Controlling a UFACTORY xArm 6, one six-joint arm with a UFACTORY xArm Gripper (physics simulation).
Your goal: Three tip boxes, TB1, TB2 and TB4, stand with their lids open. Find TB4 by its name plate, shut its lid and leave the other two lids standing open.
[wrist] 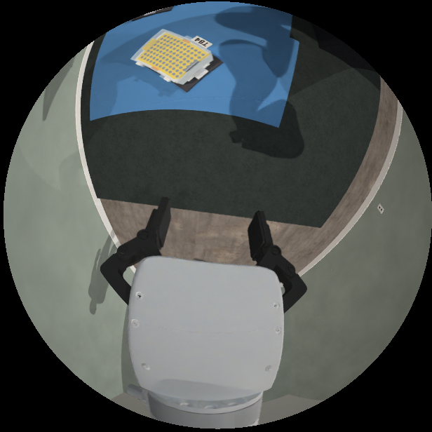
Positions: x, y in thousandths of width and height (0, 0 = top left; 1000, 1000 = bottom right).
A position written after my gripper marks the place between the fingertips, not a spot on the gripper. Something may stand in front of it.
Note:
I see my gripper (490, 494) and a clear lid (399, 128).

